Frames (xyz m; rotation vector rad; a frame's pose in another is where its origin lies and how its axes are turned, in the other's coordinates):
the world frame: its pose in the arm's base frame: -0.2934 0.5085 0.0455 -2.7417 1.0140 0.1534
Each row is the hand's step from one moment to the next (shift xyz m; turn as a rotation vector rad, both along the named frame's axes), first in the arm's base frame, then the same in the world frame.
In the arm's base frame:
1: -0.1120 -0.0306 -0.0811 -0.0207 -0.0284 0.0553
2: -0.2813 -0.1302 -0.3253 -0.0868 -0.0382 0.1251
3: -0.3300 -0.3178 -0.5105 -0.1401 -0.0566 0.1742
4: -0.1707 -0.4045 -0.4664 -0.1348 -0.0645 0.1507
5: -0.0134 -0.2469 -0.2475 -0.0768 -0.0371 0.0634
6: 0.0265 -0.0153 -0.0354 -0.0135 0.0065 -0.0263
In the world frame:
1: -0.0517 0.1090 0.0742 -0.0072 0.0255 -0.0599
2: -0.0754 0.3331 0.2920 -0.0630 0.0645 -0.1285
3: 0.0376 0.5339 0.4290 -0.1002 0.1049 -0.1793
4: 0.2053 0.4869 0.3621 -0.0872 0.1111 -0.1585
5: 0.1877 0.2318 0.1827 -0.0456 0.0672 -0.0685
6: 0.0358 -0.0002 0.0302 -0.0098 0.0083 0.0274

